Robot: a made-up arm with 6 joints.
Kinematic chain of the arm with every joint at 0, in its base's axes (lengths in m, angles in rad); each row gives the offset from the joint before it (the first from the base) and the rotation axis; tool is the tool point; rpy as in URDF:
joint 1: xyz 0 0 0.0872 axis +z
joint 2: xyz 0 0 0 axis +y
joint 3: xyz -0.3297 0 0.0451 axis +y
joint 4: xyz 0.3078 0 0.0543 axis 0.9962 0 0.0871
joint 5: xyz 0 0 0 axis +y
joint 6: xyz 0.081 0 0.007 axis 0.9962 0 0.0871
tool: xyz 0 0 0 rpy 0 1.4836 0
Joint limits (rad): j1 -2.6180..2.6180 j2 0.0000..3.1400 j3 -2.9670..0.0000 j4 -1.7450..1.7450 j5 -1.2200..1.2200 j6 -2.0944..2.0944
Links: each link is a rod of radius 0.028 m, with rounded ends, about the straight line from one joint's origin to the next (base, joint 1, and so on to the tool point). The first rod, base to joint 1, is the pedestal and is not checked.
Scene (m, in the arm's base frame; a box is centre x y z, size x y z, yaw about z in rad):
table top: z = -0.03
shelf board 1: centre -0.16 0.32 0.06 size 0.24 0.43 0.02 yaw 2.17
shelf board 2: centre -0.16 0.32 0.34 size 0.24 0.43 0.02 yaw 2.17
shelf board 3: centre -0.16 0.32 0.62 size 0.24 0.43 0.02 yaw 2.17
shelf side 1: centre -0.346 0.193 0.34 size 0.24 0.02 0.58 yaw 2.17
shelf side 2: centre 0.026 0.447 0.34 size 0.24 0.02 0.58 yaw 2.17
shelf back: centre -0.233 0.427 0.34 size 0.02 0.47 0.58 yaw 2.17
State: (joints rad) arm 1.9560 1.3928 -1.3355 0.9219 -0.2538 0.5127
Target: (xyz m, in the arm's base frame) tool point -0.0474 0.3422 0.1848
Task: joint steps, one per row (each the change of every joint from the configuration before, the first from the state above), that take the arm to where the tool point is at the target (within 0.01 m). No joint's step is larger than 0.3 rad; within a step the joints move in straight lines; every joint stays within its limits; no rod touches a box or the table.
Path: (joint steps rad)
1: -0.1065 -0.2286 0.1583 0.0238 -0.0474 0.0000
2: -0.1066 -0.2287 0.1583 0.0238 -0.0474 0.0000
3: -0.1065 -0.2286 0.1583 0.0238 -0.0474 0.0000
4: -0.0823 0.1023 0.1993 0.0046 0.0175 0.0000
5: -0.0824 0.1024 0.1994 0.0046 0.0175 0.0000
6: -0.0823 0.1023 0.1993 0.0045 0.0175 0.0000
7: 0.1805 0.2555 -0.2205 -0.0276 0.0608 0.0000
8: 0.1805 0.2555 -0.2204 -0.0277 0.0609 0.0000

